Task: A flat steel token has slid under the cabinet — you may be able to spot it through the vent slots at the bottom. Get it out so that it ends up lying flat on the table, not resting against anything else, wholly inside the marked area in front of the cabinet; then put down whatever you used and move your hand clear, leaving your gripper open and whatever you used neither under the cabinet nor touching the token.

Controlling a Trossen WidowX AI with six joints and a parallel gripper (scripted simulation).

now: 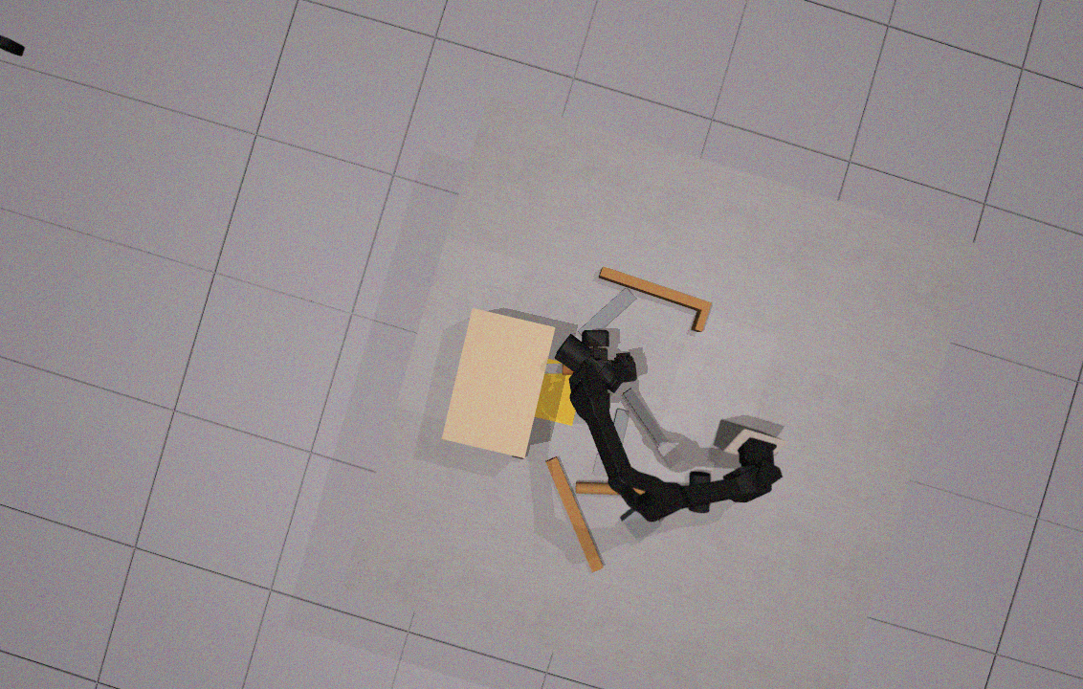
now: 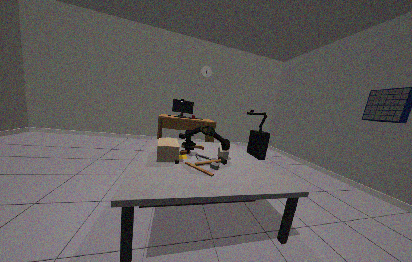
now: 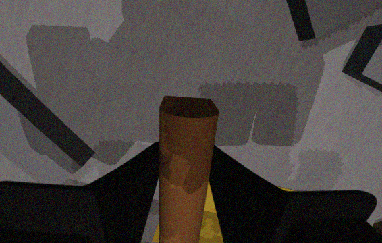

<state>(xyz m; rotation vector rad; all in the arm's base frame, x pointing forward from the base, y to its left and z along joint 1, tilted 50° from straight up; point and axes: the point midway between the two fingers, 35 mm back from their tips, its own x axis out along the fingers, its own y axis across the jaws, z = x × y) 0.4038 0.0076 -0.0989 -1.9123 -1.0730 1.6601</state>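
Now: gripper tip 140 mm to the left of the grey bar. The rest, counted from my gripper tip: grey l-shaped bracket (180 mm to the left, 110 mm behind); wooden stick (360 mm to the left, 60 mm behind); grey steel token (240 mm ahead, 100 mm to the left).
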